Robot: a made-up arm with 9 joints. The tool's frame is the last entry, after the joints. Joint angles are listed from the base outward.
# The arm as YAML. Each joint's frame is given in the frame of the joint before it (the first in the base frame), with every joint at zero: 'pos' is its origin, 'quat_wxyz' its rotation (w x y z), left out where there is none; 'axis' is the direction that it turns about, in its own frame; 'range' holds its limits. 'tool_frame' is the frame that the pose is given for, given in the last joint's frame.
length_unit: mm
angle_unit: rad
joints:
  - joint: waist
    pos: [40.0, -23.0, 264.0]
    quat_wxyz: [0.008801, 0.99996, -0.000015, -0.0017]
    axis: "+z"
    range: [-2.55, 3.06]
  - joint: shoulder
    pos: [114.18, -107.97, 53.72]
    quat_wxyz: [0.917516, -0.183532, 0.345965, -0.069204]
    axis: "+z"
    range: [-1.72, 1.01]
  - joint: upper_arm
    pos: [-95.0, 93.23, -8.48]
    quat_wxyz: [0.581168, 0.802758, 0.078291, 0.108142]
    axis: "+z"
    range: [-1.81, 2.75]
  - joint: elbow
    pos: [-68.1, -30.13, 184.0]
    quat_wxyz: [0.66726, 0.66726, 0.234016, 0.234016]
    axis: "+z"
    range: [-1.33, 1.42]
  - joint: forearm
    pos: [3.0, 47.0, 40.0]
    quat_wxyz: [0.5, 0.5, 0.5, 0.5]
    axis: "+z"
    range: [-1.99, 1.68]
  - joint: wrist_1
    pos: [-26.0, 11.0, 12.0]
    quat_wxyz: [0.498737, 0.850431, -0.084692, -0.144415]
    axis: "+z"
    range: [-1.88, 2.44]
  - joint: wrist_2
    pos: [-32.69, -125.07, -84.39]
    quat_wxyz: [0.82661, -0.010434, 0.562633, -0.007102]
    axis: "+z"
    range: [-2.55, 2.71]
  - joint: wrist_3
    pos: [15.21, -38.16, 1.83]
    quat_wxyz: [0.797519, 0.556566, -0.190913, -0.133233]
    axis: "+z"
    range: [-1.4, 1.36]
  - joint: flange
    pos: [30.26, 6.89, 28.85]
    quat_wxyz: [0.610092, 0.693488, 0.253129, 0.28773]
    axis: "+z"
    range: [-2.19, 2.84]
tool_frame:
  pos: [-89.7, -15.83, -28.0]
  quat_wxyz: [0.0, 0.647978, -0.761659, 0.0]
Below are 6 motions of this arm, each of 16 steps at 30 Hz.
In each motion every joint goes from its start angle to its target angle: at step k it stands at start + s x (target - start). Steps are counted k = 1, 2, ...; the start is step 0. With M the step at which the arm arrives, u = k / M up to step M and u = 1 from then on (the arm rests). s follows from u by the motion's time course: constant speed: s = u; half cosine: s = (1 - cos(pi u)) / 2; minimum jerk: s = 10 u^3 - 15 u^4 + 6 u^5.
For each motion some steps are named. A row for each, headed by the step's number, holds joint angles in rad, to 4 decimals.
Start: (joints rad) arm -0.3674 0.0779 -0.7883 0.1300 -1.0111 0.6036 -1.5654 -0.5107 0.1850
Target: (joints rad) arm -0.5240 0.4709 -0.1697 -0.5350 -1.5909 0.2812 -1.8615 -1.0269 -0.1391
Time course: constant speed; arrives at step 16
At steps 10, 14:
10: -0.4653 0.3235 -0.4017 -0.2856 -1.3735 0.4021 -1.7505 -0.8333 -0.0176
14: -0.5044 0.4218 -0.2470 -0.4519 -1.5184 0.3215 -1.8245 -0.9624 -0.0986

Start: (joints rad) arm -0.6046 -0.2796 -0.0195 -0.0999 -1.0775 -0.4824 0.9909 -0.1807 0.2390
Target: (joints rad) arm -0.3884 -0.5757 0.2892 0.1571 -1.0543 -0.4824 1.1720 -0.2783 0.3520
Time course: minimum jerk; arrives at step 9
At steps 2, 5, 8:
2: -0.5881 -0.3022 0.0041 -0.0803 -1.0757 -0.4824 1.0047 -0.1882 0.2476
5: -0.4742 -0.4582 0.1667 0.0552 -1.0635 -0.4824 1.1002 -0.2396 0.3072
8: -0.3909 -0.5723 0.2856 0.1541 -1.0546 -0.4824 1.1699 -0.2772 0.3507

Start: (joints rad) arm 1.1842 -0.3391 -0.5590 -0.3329 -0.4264 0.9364 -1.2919 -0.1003 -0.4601
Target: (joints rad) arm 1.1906 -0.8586 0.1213 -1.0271 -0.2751 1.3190 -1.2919 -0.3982 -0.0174
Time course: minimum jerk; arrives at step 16
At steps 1, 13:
1: 1.1842 -0.3403 -0.5575 -0.3344 -0.4261 0.9372 -1.2919 -0.1010 -0.4591
13: 1.1903 -0.8333 0.0881 -0.9932 -0.2825 1.3003 -1.2919 -0.3837 -0.0390

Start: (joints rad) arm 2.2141 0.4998 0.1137 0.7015 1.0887 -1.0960 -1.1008 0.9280 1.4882
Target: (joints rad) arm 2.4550 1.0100 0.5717 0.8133 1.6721 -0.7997 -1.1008 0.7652 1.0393
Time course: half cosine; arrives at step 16
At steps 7, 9, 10, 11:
7: 2.3111 0.7051 0.2980 0.7465 1.3235 -0.9768 -1.1008 0.8625 1.3075
9: 2.3580 0.8047 0.3874 0.7683 1.4373 -0.9189 -1.1008 0.8307 1.2200
10: 2.3806 0.8525 0.4303 0.7788 1.4920 -0.8912 -1.1008 0.8154 1.1779
11: 2.4015 0.8966 0.4699 0.7885 1.5425 -0.8655 -1.1008 0.8014 1.1391

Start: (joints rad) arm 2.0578 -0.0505 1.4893 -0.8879 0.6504 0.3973 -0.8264 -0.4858 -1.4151
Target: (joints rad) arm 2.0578 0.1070 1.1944 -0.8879 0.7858 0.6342 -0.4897 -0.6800 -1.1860
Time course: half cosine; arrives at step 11
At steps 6, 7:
6: 2.0578 0.0395 1.3209 -0.8879 0.7277 0.5326 -0.6341 -0.5967 -1.2842
7: 2.0578 0.0610 1.2806 -0.8879 0.7462 0.5650 -0.5881 -0.6232 -1.2530

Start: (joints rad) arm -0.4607 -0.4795 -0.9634 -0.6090 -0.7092 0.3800 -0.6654 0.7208 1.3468
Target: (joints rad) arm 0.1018 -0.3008 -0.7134 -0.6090 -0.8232 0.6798 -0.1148 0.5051 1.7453
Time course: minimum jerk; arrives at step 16
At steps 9, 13, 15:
9: -0.1142 -0.3694 -0.8094 -0.6090 -0.7794 0.5647 -0.3262 0.5879 1.5923
13: 0.0744 -0.3095 -0.7256 -0.6090 -0.8176 0.6652 -0.1417 0.5156 1.7259
15: 0.1006 -0.3012 -0.7140 -0.6090 -0.8229 0.6791 -0.1160 0.5056 1.7444

